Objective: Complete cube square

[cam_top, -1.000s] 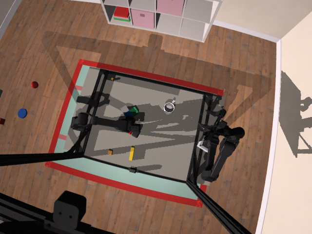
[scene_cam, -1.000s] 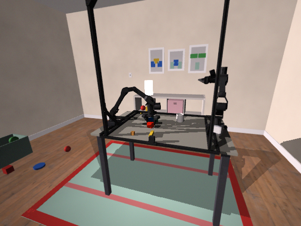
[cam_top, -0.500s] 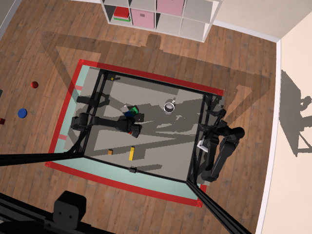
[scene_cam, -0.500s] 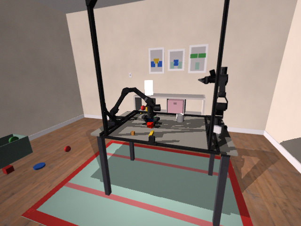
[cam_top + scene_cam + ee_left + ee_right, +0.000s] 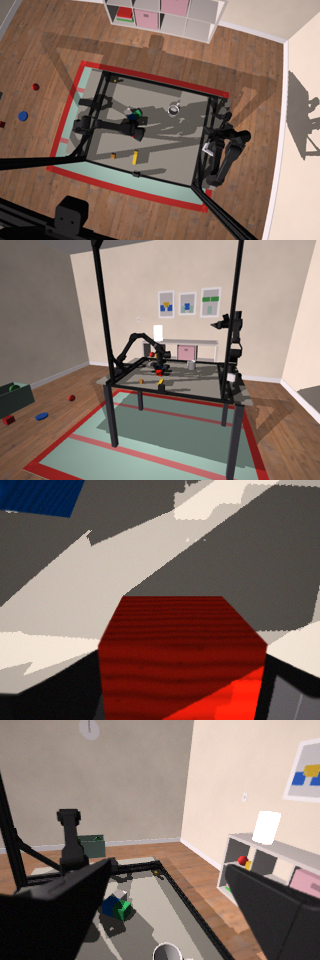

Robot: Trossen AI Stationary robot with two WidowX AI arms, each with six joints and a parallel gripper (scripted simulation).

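My left hand is 150 mm short of the white cube, 60 mm to the right of it and 20 mm above it. From my left hand the other things lie so: green cube 150 mm ahead, 10 mm to the right, 20 mm below; blue cube 110 mm ahead, 20 mm to the left, 20 mm below; red cube 20 mm below.
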